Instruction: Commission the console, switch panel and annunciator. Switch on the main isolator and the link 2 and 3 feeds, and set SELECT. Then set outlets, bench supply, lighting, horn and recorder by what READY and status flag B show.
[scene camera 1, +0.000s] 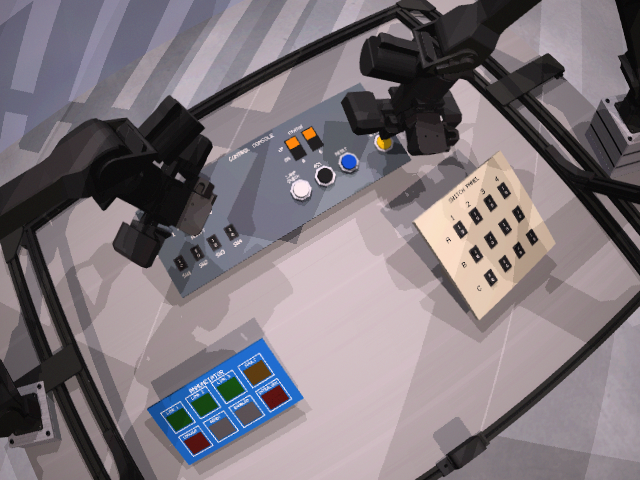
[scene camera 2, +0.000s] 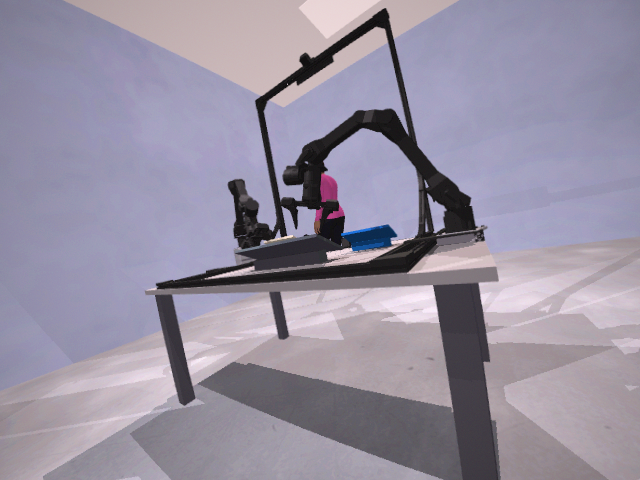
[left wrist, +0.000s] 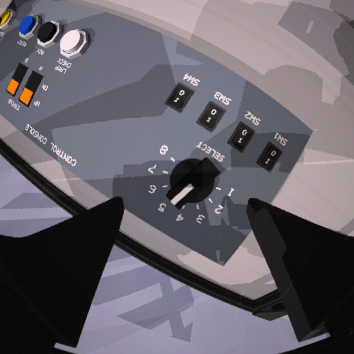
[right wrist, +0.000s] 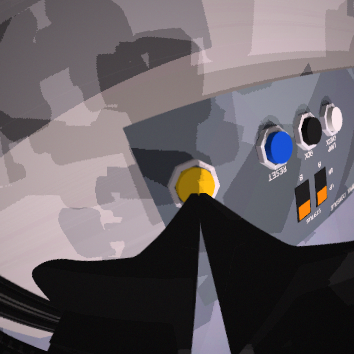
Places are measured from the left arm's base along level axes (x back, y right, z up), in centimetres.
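Pixels of known places: left gripper, fingertip midpoint: (scene camera 2: 308, 230) (left wrist: 185, 204); right gripper, fingertip midpoint: (scene camera 1: 382, 137) (left wrist: 0, 22) (right wrist: 197, 199); left arm's base at its link origin: (scene camera 1: 25, 414) (scene camera 2: 461, 230); right arm's base at its link origin: (scene camera 1: 635, 116).
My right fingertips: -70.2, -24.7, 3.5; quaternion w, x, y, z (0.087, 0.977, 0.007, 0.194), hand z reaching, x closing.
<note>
Ahead of a thing's pixels: the offset from my right fingertips to its top centre, as dx, dy, dz. "pt": to the spot under its first point.
The grey control console @(+18.4, +1.3, +3.8) (scene camera 1: 268, 206) (scene camera 2: 289, 248) (left wrist: 115, 145) carries the SELECT knob @(+31.7, +3.8, +3.8) (left wrist: 192, 181), whose white pointer is at 5. Rockers SW1 @(+35.0, +9.2, -0.4) (left wrist: 269, 156) to SW4 @(+26.2, +7.1, -0.1) (left wrist: 180, 97) lie beside it. Both status flags (scene camera 1: 302, 143) show orange at the UP end. My left gripper (left wrist: 185, 204) (scene camera 2: 309, 222) is open and empty above the knob. My right gripper (right wrist: 197, 199) is shut and empty, its tips at the yellow button @(+0.0, +0.7, +0.2) (right wrist: 194, 183) (scene camera 1: 384, 143); contact cannot be told. The blue annunciator @(+34.7, +30.6, +2.0) (scene camera 1: 297, 395) (scene camera 2: 373, 237) has dull windows, READY @(pt +35.9, +34.5, -1.3) (scene camera 1: 220, 426) grey. The cream switch panel (scene camera 1: 439, 242) carries several rockers.
The blue @(+6.4, +2.4, +0.5) (scene camera 1: 348, 162), black @(+10.5, +3.4, +0.5) (scene camera 1: 324, 176) and white @(+14.5, +4.4, +0.5) (scene camera 1: 300, 190) buttons stand in a row on the console. A black frame (scene camera 1: 289, 62) edges the table. A person in pink (scene camera 2: 333, 193) stands beyond the table in scene camera 2.
</note>
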